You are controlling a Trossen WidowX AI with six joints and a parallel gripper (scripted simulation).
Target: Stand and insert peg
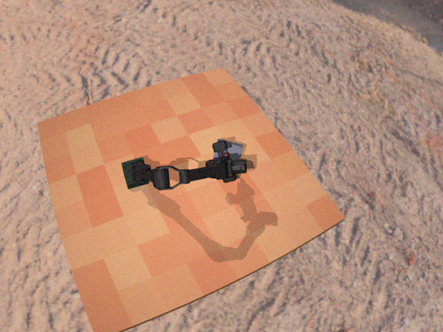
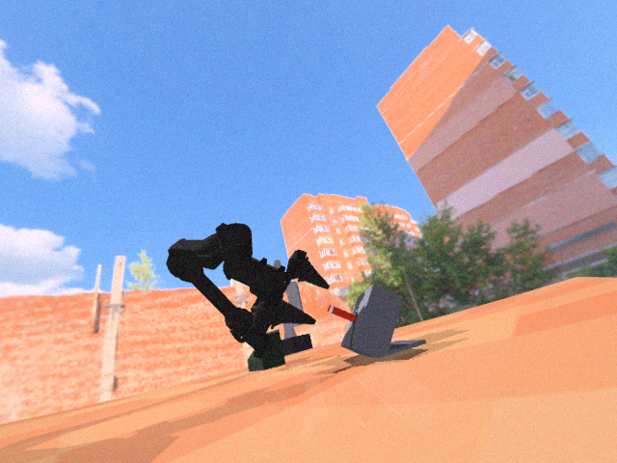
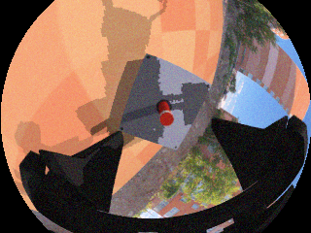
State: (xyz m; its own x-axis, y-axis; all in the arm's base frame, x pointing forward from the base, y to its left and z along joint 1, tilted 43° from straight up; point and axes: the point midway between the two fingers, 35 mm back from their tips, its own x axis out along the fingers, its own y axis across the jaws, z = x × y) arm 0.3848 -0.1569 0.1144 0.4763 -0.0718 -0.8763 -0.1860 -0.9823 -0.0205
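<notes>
Now: gripper tip 2 cm short of the red peg, 2 cm to the right of it and 2 cm above it. Also, from my gripper tip: grey sloped panel (6 cm ahead, 5 cm to the left, 6 cm below).
</notes>
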